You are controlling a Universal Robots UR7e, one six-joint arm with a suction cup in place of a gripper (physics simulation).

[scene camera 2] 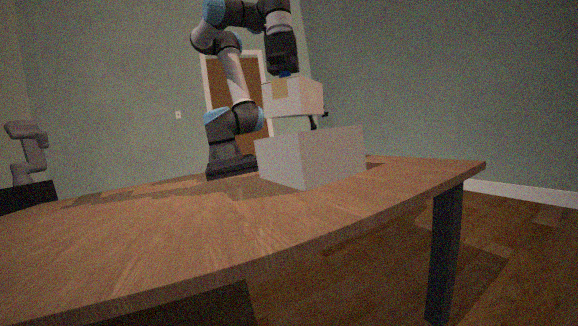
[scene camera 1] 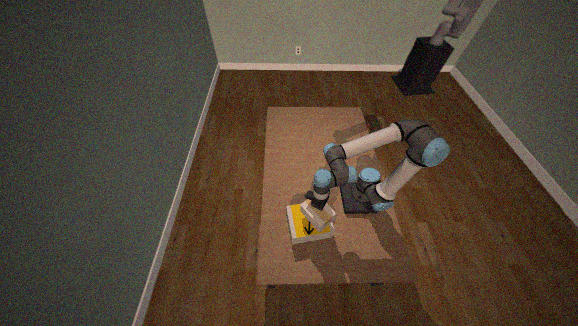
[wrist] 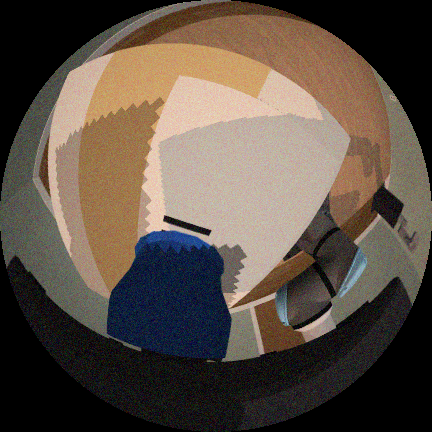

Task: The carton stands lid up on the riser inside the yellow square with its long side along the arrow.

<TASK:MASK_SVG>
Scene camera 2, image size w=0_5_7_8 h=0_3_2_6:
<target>carton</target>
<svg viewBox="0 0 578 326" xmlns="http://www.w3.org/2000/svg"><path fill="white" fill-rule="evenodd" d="M322 83L299 74L261 83L264 118L323 115Z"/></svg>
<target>riser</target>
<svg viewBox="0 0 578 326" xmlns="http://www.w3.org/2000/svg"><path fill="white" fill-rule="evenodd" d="M362 124L295 132L254 140L260 178L306 192L366 171Z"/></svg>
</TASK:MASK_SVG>
